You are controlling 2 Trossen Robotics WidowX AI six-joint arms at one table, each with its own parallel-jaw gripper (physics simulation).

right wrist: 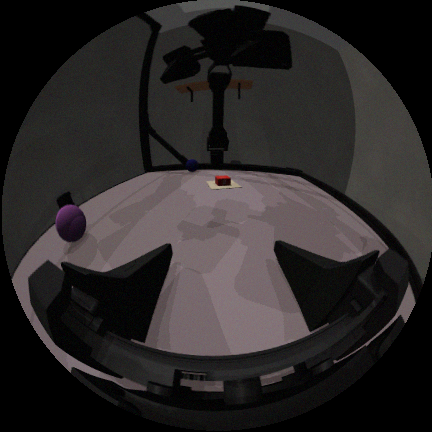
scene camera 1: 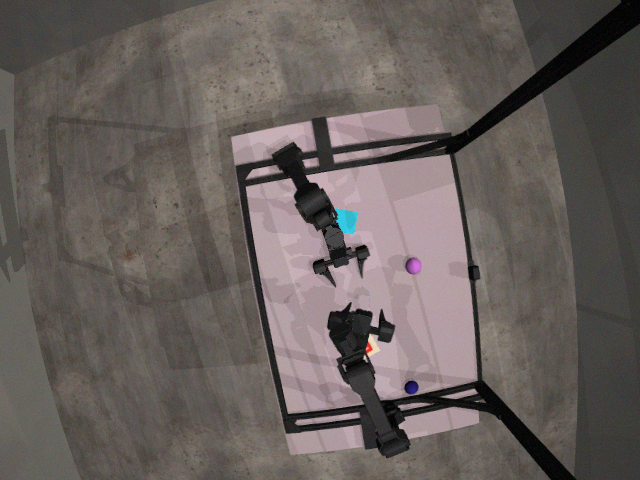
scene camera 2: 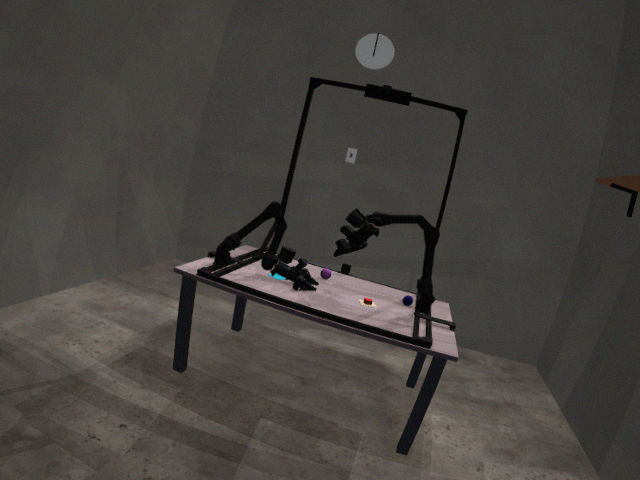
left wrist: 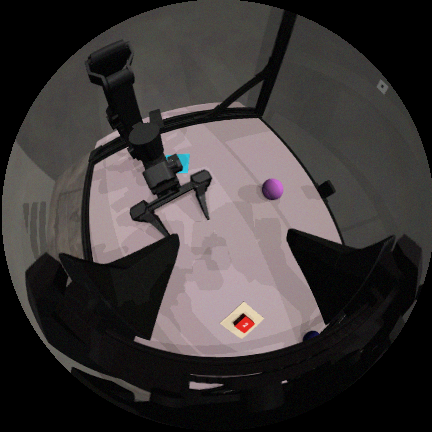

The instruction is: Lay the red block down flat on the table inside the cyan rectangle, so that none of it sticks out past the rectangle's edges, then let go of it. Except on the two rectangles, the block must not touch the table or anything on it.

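Seen in the pictures: left gripper, fingertip midpoint: (right wrist: 190, 69) (scene camera 1: 366, 306) (scene camera 2: 340, 254) (left wrist: 234, 236); right gripper, fingertip midpoint: (right wrist: 223, 247) (scene camera 1: 348, 282) (scene camera 2: 317, 287) (left wrist: 189, 229); left arm's base, origin of the base link: (right wrist: 216, 163) (scene camera 1: 389, 409) (scene camera 2: 422, 311); right arm's base, origin of the base link: (scene camera 1: 289, 159) (scene camera 2: 221, 264).
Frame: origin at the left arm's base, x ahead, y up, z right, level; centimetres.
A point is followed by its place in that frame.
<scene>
The red block (scene camera 1: 368, 347) {z -7.3, x 25.3, y 0.0 cm} (scene camera 2: 367, 300) {z -9.6, x 25.0, y -0.1 cm} (left wrist: 244, 324) {z -8.0, x 25.0, y 0.0 cm} (right wrist: 223, 180) {z -8.7, x 26.4, y -0.6 cm} lies on the cream rectangle (scene camera 1: 375, 349) {z -4.8, x 23.8, y -1.8 cm} (scene camera 2: 362, 303) {z -10.7, x 26.6, y -1.8 cm} (left wrist: 244, 306) {z -6.6, x 28.4, y -1.8 cm} (right wrist: 234, 186) {z -11.4, x 26.7, y -1.8 cm}. In scene camera 1 the left arm partly covers both. The cyan rectangle (scene camera 1: 347, 222) {z -12.8, x 68.1, y -1.8 cm} (scene camera 2: 277, 276) {z -13.9, x 68.5, y -1.8 cm} (left wrist: 185, 163) {z -10.9, x 67.4, y -1.8 cm} lies near the right arm, which hides part of it; it does not show in the right wrist view. My left gripper (scene camera 1: 366, 305) {z -8.7, x 42.9, y 16.2 cm} (scene camera 2: 336, 254) {z -8.7, x 42.9, y 16.2 cm} (left wrist: 234, 236) {z -8.7, x 42.9, y 16.2 cm} is open and empty, high above the table. My right gripper (scene camera 1: 348, 281) {z -13.3, x 48.2, y -0.4 cm} (scene camera 2: 315, 286) {z -13.3, x 48.2, y -0.4 cm} (left wrist: 189, 229) {z -13.3, x 48.2, y -0.4 cm} (right wrist: 223, 247) {z -13.3, x 48.2, y -0.4 cm} is open and empty, low over the middle of the table, between the two rectangles.
A purple ball (scene camera 1: 413, 265) {z 8.0, x 53.1, y 3.5 cm} (scene camera 2: 325, 273) {z 5.9, x 52.1, y 1.6 cm} (left wrist: 272, 189) {z 6.9, x 51.6, y 2.9 cm} (right wrist: 71, 223) {z 5.7, x 52.9, y 1.4 cm} is at the right in scene camera 1. A dark blue ball (scene camera 1: 411, 386) {z 7.6, x 10.1, y 2.8 cm} (scene camera 2: 407, 300) {z 5.5, x 8.8, y 1.4 cm} (left wrist: 312, 336) {z 7.5, x 10.8, y 2.0 cm} (right wrist: 192, 165) {z 6.6, x 10.9, y 0.7 cm} is near the left arm's base. A black frame (scene camera 1: 263, 310) {z -42.5, x 39.7, y 0.1 cm} (scene camera 2: 320, 314) {z -42.9, x 34.7, y -0.9 cm} runs around the table.
</scene>
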